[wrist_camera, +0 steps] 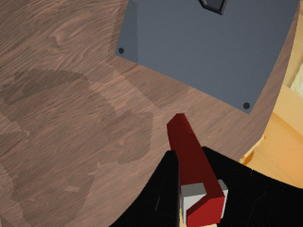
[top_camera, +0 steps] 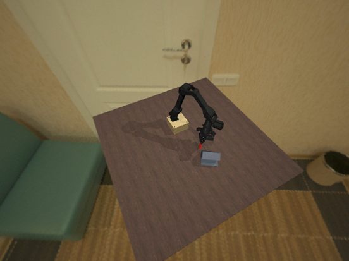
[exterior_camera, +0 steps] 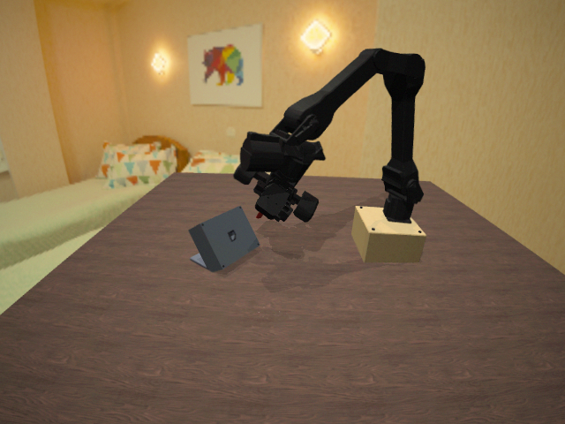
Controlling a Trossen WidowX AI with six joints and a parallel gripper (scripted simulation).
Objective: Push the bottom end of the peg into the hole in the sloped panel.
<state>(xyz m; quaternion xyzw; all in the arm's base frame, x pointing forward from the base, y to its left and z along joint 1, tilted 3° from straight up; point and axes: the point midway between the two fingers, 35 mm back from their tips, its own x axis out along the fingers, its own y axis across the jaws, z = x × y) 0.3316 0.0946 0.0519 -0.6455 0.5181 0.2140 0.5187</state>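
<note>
Right now the grey sloped panel is 9 cm ahead of my gripper tip, 6 cm below it and 4 cm to the left of it. The rest, counted from my gripper tip: red square-sided peg 1 cm to the left, 1 cm behind, 1 cm above.
</note>
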